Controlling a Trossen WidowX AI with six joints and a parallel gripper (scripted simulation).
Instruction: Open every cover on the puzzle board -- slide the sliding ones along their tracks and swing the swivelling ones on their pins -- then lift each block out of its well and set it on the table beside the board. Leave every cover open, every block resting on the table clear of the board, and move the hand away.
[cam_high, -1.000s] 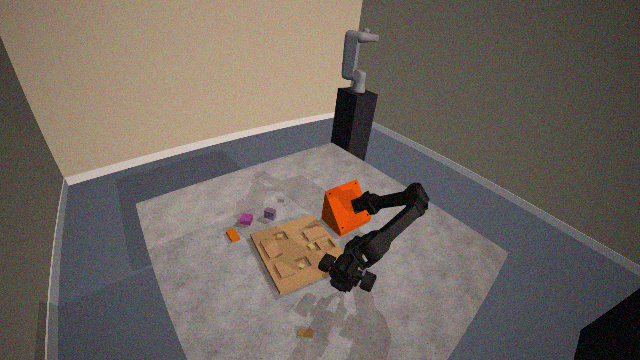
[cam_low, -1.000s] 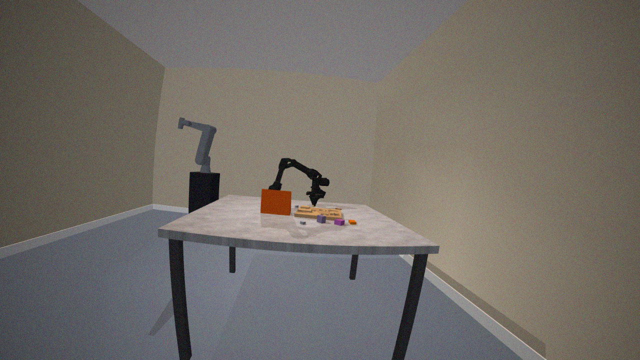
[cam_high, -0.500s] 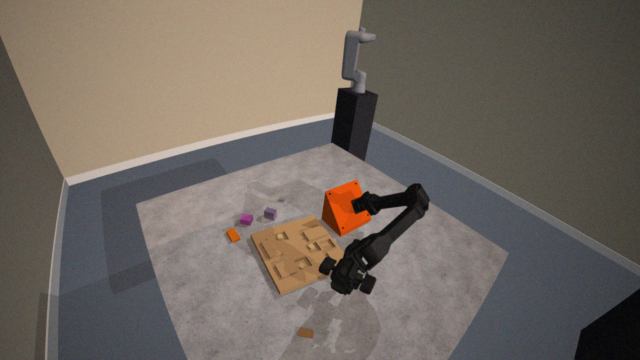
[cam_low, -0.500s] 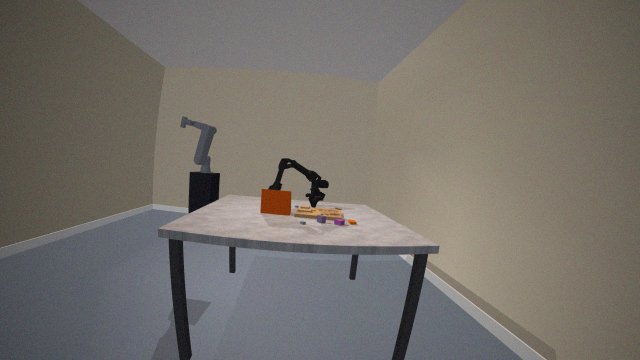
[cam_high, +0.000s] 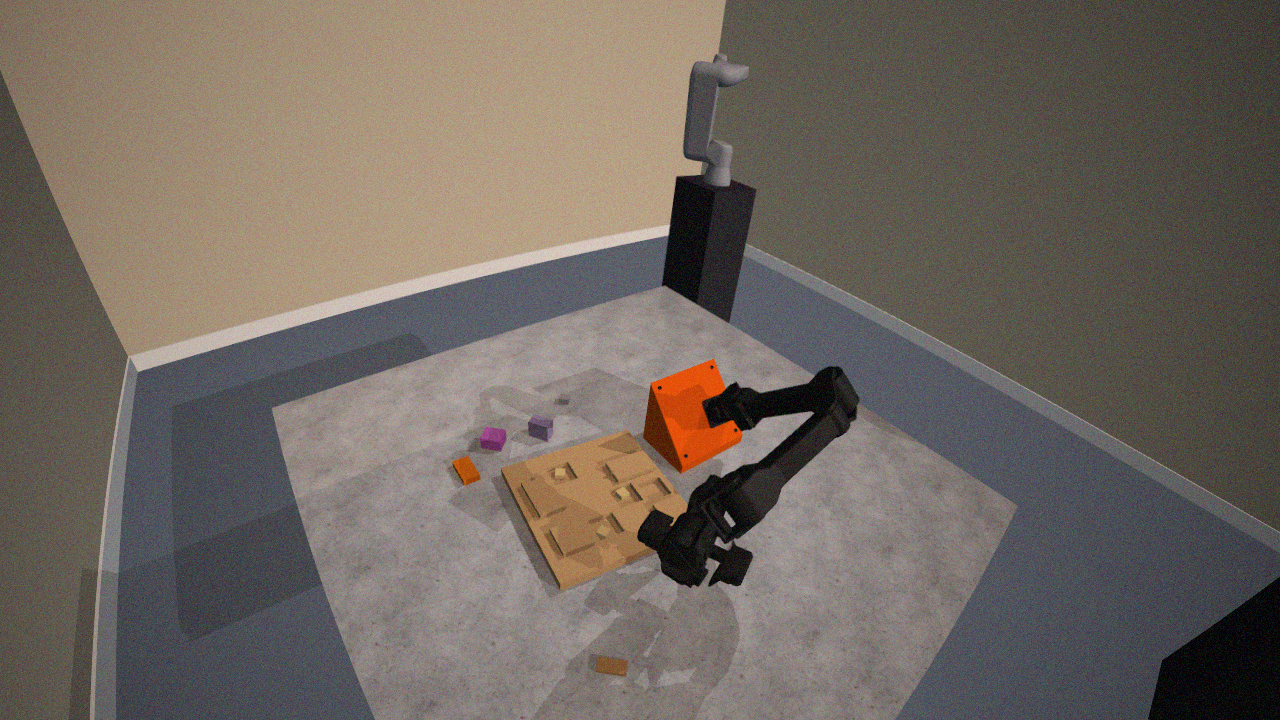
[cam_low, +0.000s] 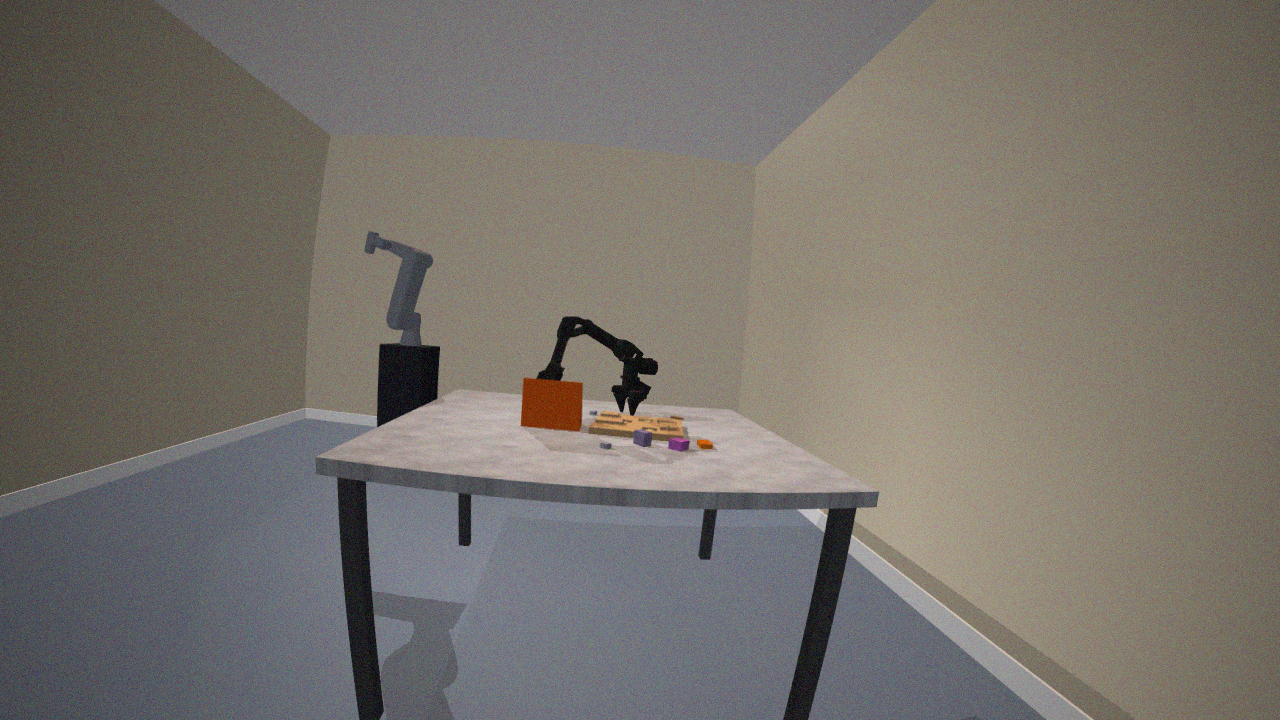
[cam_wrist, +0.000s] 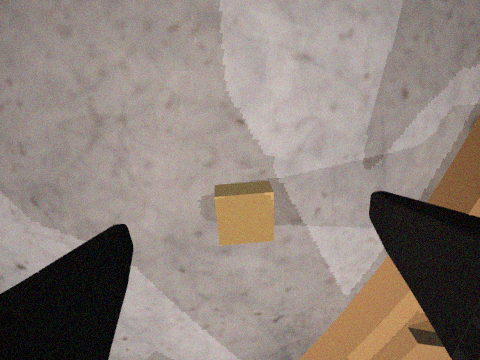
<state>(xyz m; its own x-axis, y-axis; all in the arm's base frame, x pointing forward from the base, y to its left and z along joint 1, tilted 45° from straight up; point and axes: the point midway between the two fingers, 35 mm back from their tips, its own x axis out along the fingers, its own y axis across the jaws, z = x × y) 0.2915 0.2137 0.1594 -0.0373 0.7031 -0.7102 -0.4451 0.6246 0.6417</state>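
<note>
Now: the tan puzzle board 4 cm ahead of my gripper tip, 21 cm to the right of it and 1 cm above it. The rest, counted from my gripper tip: magenta block 15 cm ahead, 48 cm to the right; then purple block 5 cm ahead, 46 cm to the right, 1 cm above; then orange block 24 cm ahead, 43 cm to the right, 1 cm below.
</note>
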